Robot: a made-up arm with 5 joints.
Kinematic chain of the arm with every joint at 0, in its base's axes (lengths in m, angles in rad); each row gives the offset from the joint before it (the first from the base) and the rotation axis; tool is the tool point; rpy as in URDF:
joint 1: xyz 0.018 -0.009 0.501 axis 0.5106 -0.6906 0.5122
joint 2: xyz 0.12 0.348 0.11 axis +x
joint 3: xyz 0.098 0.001 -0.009 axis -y
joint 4: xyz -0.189 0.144 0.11 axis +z
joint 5: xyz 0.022 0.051 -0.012 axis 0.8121 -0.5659 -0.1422
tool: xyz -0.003 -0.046 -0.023 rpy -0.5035 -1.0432 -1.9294
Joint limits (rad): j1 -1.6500..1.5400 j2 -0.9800..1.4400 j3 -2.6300..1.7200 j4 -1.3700..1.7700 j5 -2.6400..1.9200
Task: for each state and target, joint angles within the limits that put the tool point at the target. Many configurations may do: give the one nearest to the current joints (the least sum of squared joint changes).
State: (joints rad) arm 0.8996 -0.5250 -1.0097 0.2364 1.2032
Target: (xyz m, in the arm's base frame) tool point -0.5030 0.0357 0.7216
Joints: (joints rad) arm 1.5400 0.2781 -0.3147 0.4923 0.9045
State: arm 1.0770 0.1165 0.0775 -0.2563 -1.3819
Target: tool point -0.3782 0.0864 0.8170
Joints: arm 1.2001 0.4619 -0.0556 -0.3193 -1.3729
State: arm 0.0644 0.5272 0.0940 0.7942 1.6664
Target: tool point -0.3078 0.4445 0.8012
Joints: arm 0.8079 0.7103 0.9401 1.0058 1.9200
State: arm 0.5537 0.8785 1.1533 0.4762 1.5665
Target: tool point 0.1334 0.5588 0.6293
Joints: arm -0.0806 0.6666 0.9160 0.1626 1.3830
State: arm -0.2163 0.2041 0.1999 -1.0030 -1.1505
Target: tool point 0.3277 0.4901 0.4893
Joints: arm -0.5513 -0.3851 -0.4164 -0.8438 -1.2549
